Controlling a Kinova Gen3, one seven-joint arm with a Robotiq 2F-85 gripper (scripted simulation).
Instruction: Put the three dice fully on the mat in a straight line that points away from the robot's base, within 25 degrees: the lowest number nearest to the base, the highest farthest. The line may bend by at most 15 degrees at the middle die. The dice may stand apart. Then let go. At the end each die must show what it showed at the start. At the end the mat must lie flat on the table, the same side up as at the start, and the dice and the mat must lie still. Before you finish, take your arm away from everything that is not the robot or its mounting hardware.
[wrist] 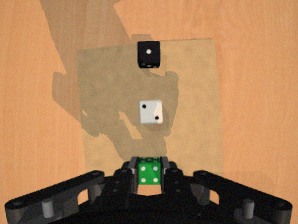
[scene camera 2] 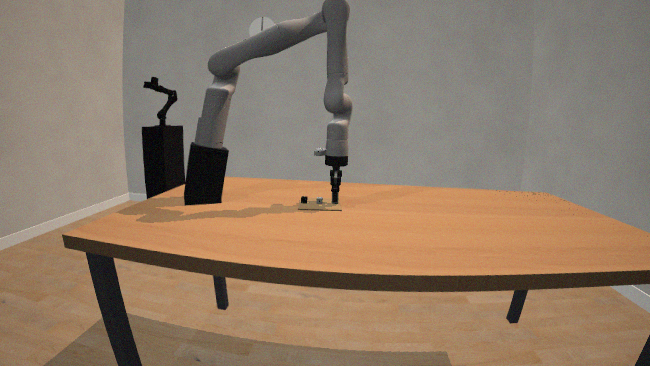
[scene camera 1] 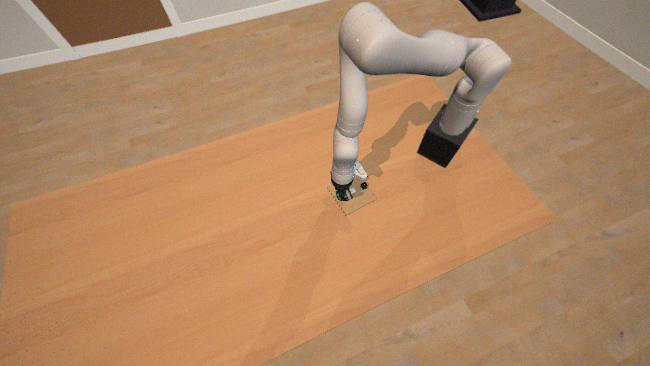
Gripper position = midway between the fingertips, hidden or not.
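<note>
A tan square mat [scene camera 1: 362, 197] is in sight; the mat shows in the wrist view [wrist: 111, 84] too. I also see my gripper [wrist: 149, 166].
</note>
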